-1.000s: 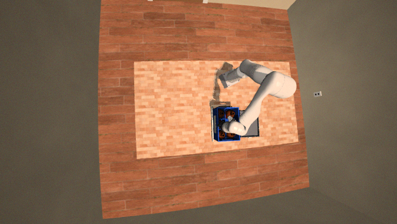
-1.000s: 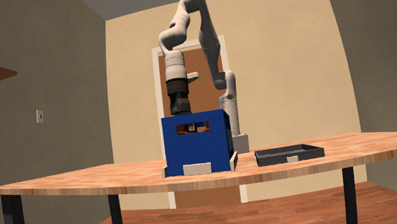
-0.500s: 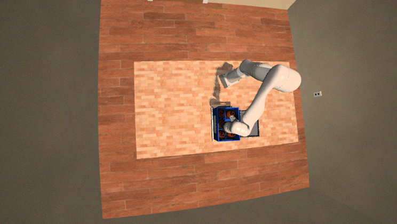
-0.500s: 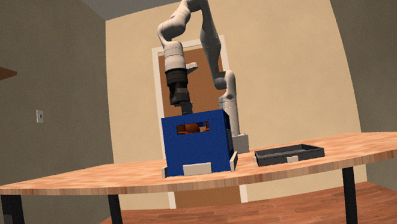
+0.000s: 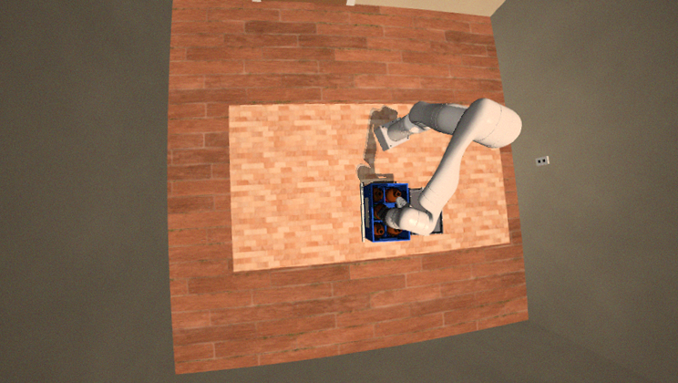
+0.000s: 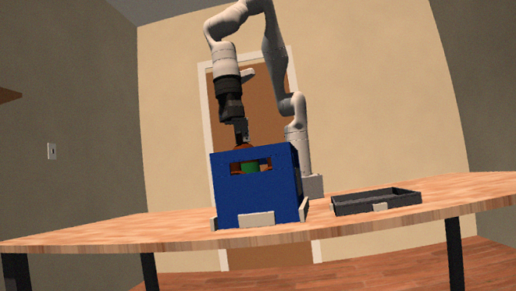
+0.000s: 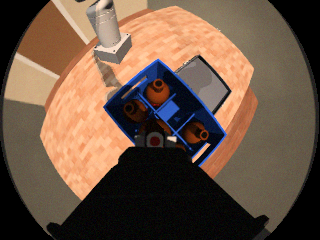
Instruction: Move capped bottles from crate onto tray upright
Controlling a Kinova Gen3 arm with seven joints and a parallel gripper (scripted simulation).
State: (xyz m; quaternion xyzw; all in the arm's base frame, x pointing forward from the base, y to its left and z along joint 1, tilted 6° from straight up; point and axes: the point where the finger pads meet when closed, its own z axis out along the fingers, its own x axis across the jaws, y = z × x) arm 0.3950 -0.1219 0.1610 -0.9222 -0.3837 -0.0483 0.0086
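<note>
Now: the glass bottle 6 cm below my hand. Round my hand: blue crate: 4 cm to the left, 14 cm below; grey tray: 1 cm ahead, 31 cm to the left, 21 cm below.
</note>
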